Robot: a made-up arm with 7 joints.
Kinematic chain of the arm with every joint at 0, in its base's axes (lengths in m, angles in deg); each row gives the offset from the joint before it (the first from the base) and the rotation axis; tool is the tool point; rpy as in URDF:
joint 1: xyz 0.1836 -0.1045 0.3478 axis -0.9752 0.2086 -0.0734
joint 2: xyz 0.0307 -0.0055 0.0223 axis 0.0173 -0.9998 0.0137
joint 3: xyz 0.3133 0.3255 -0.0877 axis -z
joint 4: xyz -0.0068 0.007 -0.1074 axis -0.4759 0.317 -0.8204
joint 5: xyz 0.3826 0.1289 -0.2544 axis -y
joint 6: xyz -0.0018 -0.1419 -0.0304 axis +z
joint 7: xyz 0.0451 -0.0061 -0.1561 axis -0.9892 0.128 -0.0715
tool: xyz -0.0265 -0.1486 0.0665 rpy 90 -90 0
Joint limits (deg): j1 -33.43..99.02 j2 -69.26..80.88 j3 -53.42..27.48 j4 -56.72..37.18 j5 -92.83..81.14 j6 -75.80..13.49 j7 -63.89..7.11
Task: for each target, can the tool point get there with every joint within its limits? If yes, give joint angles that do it. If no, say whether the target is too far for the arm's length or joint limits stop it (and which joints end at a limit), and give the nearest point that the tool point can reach.
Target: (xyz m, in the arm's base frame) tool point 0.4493 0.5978 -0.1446
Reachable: yes | joints -15.83 -23.61 -22.25 -40.75 -27.23 -61.22 -42.38
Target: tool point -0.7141 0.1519 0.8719
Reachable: no: joint limits stop it (at a limit: joint 1, joint 2, joint 3, joint 4, joint 7) | nearest point -0.4317 -0.3103 0.6208 | short by 0.597 m
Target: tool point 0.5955 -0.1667 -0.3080
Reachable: yes | joints 37.38 -18.34 10.85 -41.94 -73.65 -42.52 -10.75
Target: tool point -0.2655 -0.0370 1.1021
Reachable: no: joint limits stop it (at a limit: joint 1, joint 2, joint 3, joint 4) | nearest point -0.3053 -0.4031 0.7682 | short by 0.497 m
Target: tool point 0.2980 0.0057 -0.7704
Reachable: yes | joints 10.55 -47.98 -45.75 24.52 66.52 -42.77 -47.15
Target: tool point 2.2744 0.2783 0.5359
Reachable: no: too far | nearest point 1.3513 0.2463 0.4579 | short by 0.927 m
